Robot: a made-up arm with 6 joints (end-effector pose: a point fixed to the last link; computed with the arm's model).
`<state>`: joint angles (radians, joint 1 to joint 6).
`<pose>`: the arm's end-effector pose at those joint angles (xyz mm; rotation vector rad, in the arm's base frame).
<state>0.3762 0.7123 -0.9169 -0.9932 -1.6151 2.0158</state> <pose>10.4 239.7 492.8 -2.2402 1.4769 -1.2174</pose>
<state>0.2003 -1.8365 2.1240 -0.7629 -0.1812 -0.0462</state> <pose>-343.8 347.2 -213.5 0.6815 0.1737 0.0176</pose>
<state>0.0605 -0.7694 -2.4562 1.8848 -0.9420 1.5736</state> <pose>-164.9 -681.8 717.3 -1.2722 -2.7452 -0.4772</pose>
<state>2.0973 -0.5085 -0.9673 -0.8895 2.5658 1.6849</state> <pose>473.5 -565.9 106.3 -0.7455 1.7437 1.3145</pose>
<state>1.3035 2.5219 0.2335 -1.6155 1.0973 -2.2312</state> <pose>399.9 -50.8 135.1 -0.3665 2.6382 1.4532</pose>
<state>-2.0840 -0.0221 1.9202 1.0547 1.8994 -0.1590</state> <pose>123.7 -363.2 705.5 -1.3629 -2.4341 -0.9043</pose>
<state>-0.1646 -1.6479 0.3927 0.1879 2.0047 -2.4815</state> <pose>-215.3 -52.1 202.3 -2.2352 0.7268 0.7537</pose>
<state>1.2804 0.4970 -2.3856 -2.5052 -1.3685 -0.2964</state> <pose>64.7 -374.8 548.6 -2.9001 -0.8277 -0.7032</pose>
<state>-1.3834 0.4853 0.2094 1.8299 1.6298 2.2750</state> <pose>-209.9 496.3 -390.9 -0.3336 -0.0559 -2.8137</pose>
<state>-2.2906 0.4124 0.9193 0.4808 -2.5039 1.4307</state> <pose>368.9 -370.3 -292.1 0.0193 -1.4358 -0.6509</pose>
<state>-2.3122 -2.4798 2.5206 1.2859 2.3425 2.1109</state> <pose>322.4 -52.0 -481.8 0.1012 0.3794 1.5574</pose>
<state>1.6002 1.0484 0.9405 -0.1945 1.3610 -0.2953</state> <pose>84.7 380.0 676.5 1.8189 -2.1942 -0.0493</pose>
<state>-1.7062 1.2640 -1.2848 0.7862 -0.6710 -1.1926</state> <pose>-538.1 -27.4 -245.9 -2.0497 1.0130 -1.1707</pose>
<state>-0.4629 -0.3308 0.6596 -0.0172 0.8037 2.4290</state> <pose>28.3 382.2 274.2 2.3265 0.0054 -1.5807</pose>
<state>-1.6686 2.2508 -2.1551 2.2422 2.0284 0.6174</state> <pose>-16.9 707.8 -694.4 0.4702 -1.0406 2.0959</pose>
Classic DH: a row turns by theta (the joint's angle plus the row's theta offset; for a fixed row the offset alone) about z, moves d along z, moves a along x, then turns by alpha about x. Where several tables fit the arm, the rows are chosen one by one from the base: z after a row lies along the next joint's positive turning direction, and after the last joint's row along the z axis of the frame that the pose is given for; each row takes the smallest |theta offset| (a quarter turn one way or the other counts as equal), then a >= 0, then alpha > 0; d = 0 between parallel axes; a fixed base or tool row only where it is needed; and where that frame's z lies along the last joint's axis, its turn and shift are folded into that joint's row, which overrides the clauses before.
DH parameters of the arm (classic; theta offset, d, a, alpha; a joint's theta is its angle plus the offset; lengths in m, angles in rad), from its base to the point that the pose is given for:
joint 1: 0 0.0645 -0.0388 -1.5708
joint 2: -0.3162 0 0.0737 0
joint 3: -1.2546 -0.2022 -0.0584 1.5708
joint 4: 0 0.0468 0.075 -1.5708
joint 5: 0 0.2779 -0.3284 -1.5708
joint 6: 1.5708 -0.1685 0.0403 1.5708
tool (fixed): 1.5708 -0.3841 0 0

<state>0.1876 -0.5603 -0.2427 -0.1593 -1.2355 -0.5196</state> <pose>612.9 10.7 246.3 0.0418 -1.9410 -0.4375</pose>
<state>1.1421 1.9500 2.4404 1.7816 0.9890 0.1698</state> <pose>602.6 264.3 -606.4 0.2896 -0.6524 -0.6607</pose>
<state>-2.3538 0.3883 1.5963 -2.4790 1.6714 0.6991</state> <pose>-771.6 332.2 676.0 -1.4100 1.7623 -0.6962</pose>
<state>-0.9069 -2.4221 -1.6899 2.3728 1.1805 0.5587</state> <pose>-414.7 -349.4 898.4 -1.3327 2.0607 0.5454</pose>
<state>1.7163 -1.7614 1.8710 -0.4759 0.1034 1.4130</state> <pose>-474.7 -411.1 100.6 1.1675 1.6489 0.9877</pose>
